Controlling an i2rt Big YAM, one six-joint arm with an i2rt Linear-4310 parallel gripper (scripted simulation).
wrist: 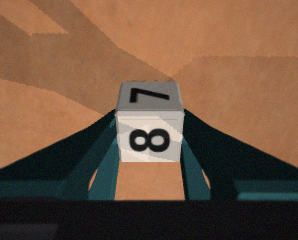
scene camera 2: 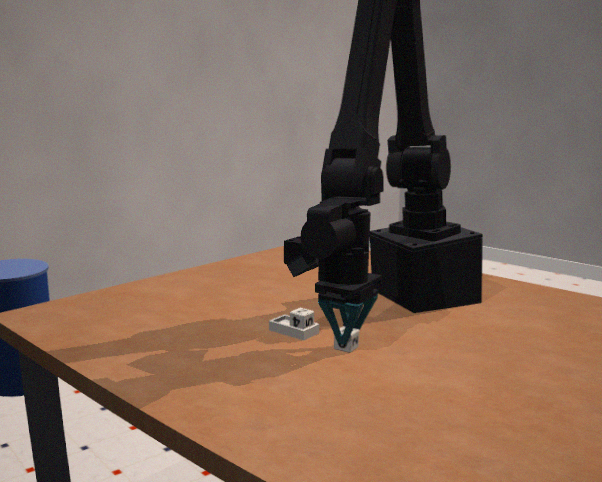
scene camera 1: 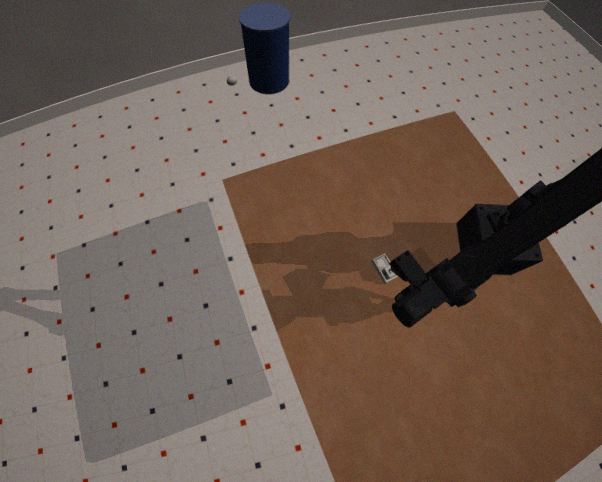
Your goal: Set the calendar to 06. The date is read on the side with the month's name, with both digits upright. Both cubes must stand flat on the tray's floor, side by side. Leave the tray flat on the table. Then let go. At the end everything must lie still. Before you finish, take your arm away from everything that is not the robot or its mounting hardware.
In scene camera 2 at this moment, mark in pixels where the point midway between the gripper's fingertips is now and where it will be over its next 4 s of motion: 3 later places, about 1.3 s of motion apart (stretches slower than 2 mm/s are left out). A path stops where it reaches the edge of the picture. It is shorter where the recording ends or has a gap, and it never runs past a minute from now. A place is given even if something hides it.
My gripper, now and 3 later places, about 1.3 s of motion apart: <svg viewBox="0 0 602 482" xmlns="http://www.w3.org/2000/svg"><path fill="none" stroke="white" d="M346 340L349 287L347 337L346 338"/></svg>
